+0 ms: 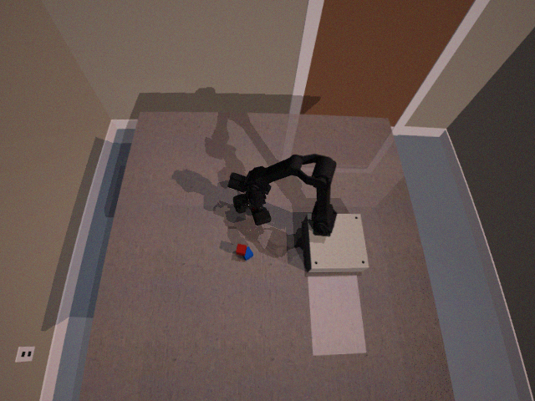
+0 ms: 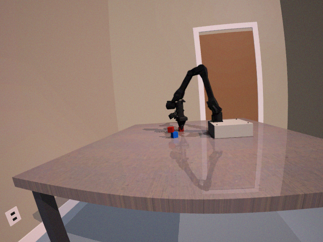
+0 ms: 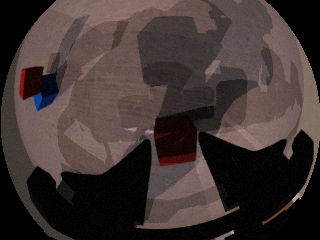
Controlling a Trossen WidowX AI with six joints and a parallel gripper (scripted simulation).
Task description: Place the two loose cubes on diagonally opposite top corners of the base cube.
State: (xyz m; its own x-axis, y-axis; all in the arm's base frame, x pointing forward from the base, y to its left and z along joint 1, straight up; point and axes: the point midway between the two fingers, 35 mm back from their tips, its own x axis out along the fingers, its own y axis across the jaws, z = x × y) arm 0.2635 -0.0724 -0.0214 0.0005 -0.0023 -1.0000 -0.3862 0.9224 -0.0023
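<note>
The red cube is 4 cm ahead of my gripper tip, 18 cm to the left of it and 3 cm above it. Also, from my gripper tip: blue cube (2 cm ahead, 19 cm to the left).
</note>
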